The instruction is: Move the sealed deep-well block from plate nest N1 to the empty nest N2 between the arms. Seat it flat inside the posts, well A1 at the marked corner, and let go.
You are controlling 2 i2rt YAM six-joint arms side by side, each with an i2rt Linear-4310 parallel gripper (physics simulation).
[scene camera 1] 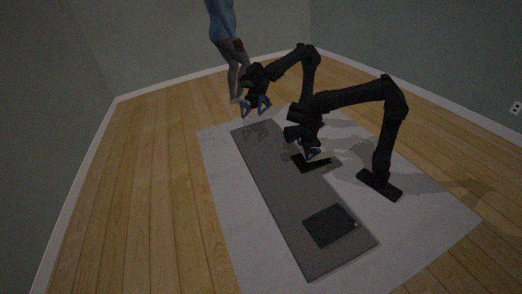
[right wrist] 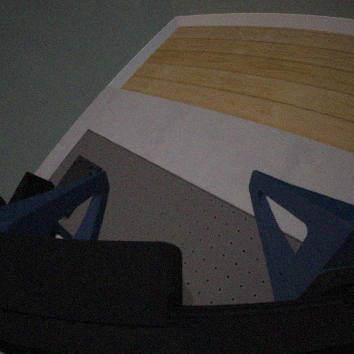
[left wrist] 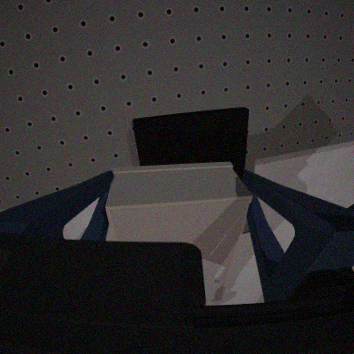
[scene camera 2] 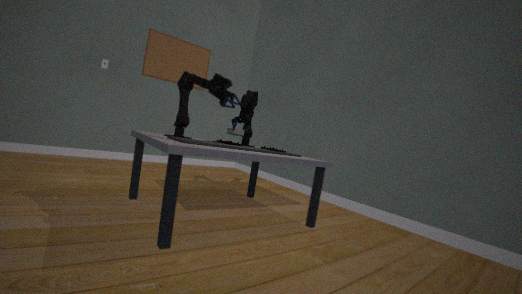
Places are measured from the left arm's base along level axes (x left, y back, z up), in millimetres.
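Pixels of known places: left gripper, fingertip midpoint: (scene camera 1: 303,152) (left wrist: 178,178) (scene camera 2: 238,132); right gripper, fingertip midpoint: (scene camera 1: 250,116) (right wrist: 178,178) (scene camera 2: 237,105); left arm's base, origin of the base link: (scene camera 1: 378,185).
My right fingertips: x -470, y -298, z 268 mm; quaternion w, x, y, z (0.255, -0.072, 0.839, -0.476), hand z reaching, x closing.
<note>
Ahead of a thing's pixels: the offset from my right fingertips to its top centre. Level surfaces: height alone.
My left gripper (scene camera 1: 307,152) (scene camera 2: 241,130) (left wrist: 178,178) is shut on the pale sealed deep-well block @(dx +209, dy +184, dz -135 mm) (scene camera 2: 234,131) (left wrist: 175,188), one blue finger at each side. The block hangs a little above the black nest N2 @(dx +169, dy +191, dz -233 mm) (scene camera 1: 301,165) (scene camera 2: 229,142) (left wrist: 192,137), apart from it. In the left wrist view part of N2 is hidden behind the block. Nest N1 @(dx +459, dy -5, dz -233 mm) (scene camera 1: 330,226) (scene camera 2: 273,149) is the dark plate nearer the camera in scene camera 1 and holds no block. My right gripper (scene camera 1: 253,115) (scene camera 2: 233,103) (right wrist: 178,178) is open and empty, high over the far end of the board. Well A1 cannot be made out.
Both nests are on a long grey perforated board @(dz -255 mm) (scene camera 1: 260,170) (left wrist: 60,80) (right wrist: 150,210), which lies on the pale table (scene camera 1: 225,200) (scene camera 2: 200,150) (right wrist: 190,130). The left arm's base (scene camera 1: 379,186) stands beside the board. A person (scene camera 1: 222,25) stands beyond the table's far end.
</note>
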